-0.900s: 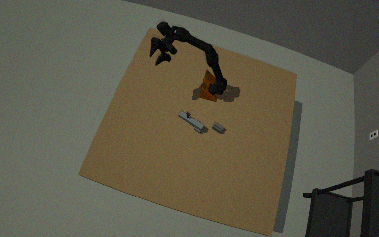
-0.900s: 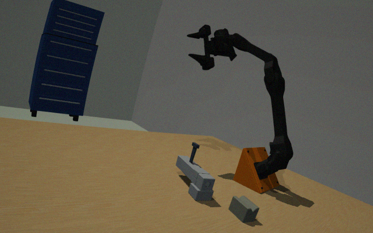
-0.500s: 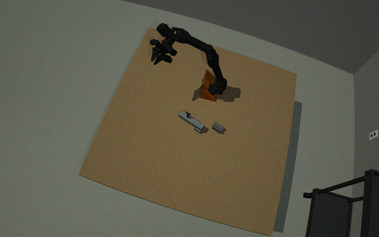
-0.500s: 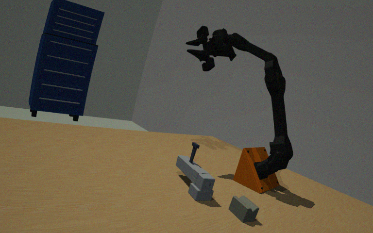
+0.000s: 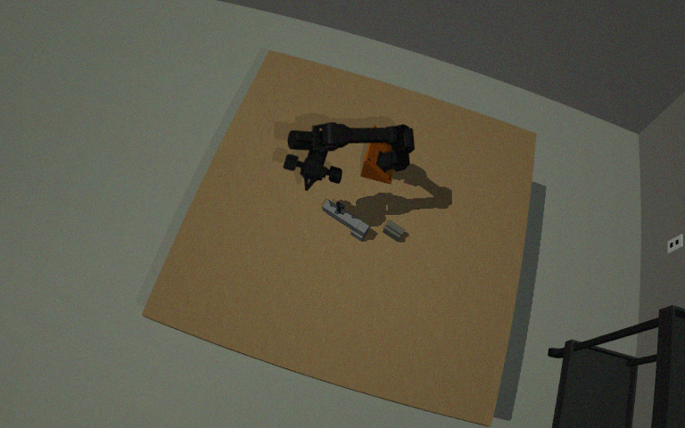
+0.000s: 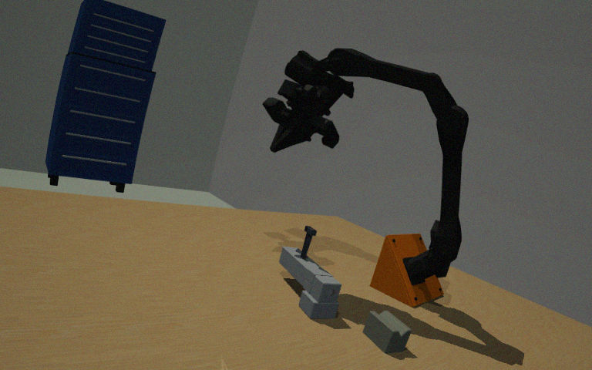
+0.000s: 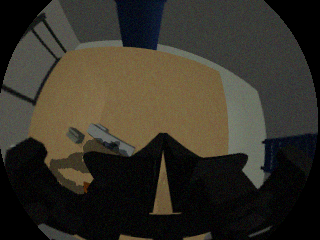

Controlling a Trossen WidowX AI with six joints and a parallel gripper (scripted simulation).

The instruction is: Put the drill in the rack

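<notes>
Right now my gripper tip is 150 mm above the dark blue key, 120 mm to the right of it and 40 mm past it. Also, from my gripper tip: drill: 190 mm below, 170 mm to the left, 20 mm behind; then grey holder block: 200 mm below, 150 mm to the left, 20 mm behind; then grey rack: 330 mm to the left, 220 mm below, 40 mm behind.
</notes>
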